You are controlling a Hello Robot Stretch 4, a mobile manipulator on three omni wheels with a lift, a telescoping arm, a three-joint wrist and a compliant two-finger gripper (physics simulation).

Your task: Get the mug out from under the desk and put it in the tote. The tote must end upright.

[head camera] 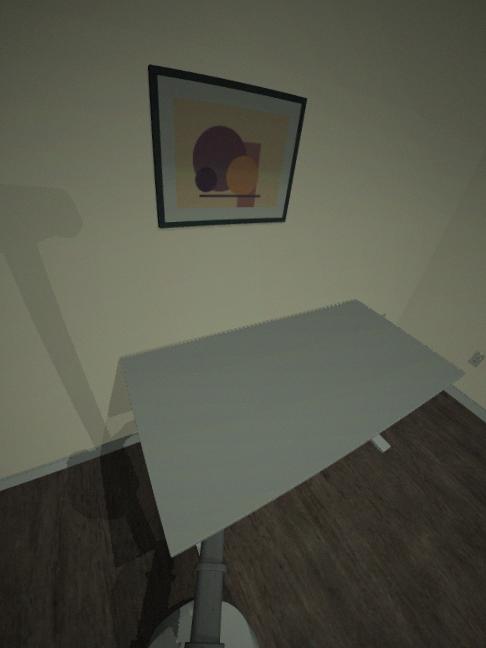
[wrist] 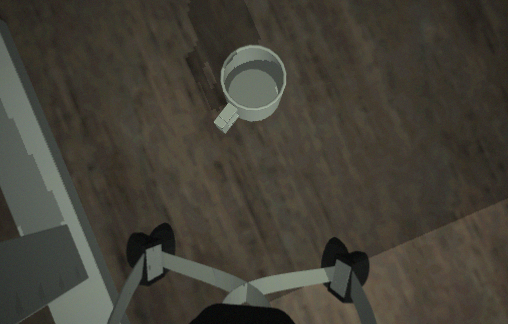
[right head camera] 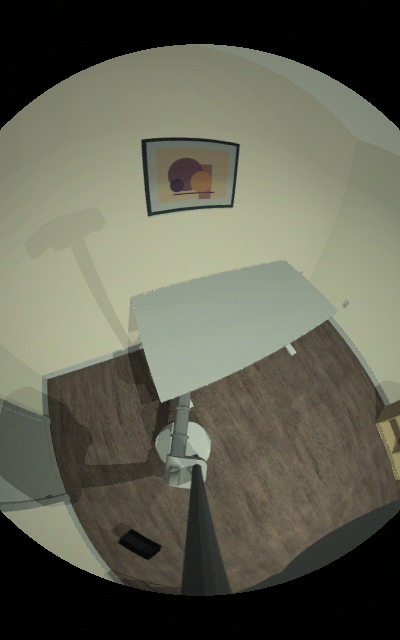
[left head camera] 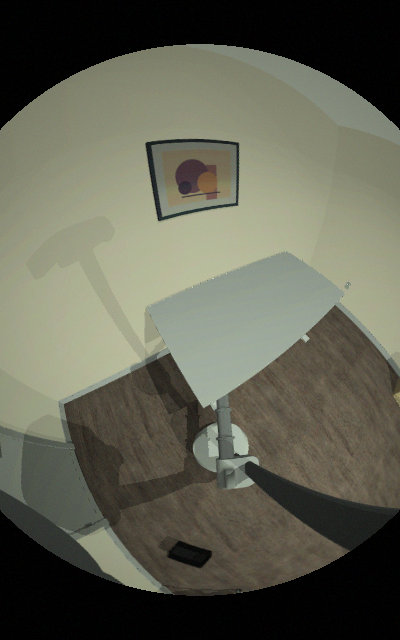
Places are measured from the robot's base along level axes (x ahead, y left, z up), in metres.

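Pixels of known places: gripper, fingertip midpoint: (wrist: pixel 248 250).
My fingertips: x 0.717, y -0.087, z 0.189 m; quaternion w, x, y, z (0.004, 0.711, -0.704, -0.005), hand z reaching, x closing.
Note:
For each thing: its top centre in the pictures, then the offset to it from my fingertips. "pt": a spot on its surface instead. Level surfaces: height alone.
- pale mug at a spot on its surface: (wrist: pixel 253 90) pt 0.181 m ahead, 0.013 m left, 0.208 m down
- grey desk at its surface level: 0.504 m up
- small black box-like object at its top centre: (left head camera: pixel 188 557) (right head camera: pixel 137 547) 1.859 m back, 0.371 m left, 0.116 m down
A pale mug (wrist: pixel 253 90) stands upright on the floor in the wrist view, above centre, with its handle toward the lower left. My gripper (wrist: pixel 248 250) is open, its dark fingertips wide apart with no object between them. The mug lies beyond the fingertips, apart from them. The grey desk (head camera: pixel 292 413) (left head camera: pixel 240 325) (right head camera: pixel 225 330) hides the mug and the gripper in the head views. I cannot make out for certain which thing is the tote: a small black box-like object (left head camera: pixel 189 554) (right head camera: pixel 140 544) lies on the floor near the bottom of both side head views.
A pale desk foot (wrist: pixel 52 170) runs along the left of the wrist view. My arm (head camera: pixel 209 591) (left head camera: pixel 224 425) (right head camera: pixel 180 425) reaches under the desk's near left corner. A tan wooden box-like thing (right head camera: pixel 386 440) shows partly at the right edge. A wall stands behind the desk.

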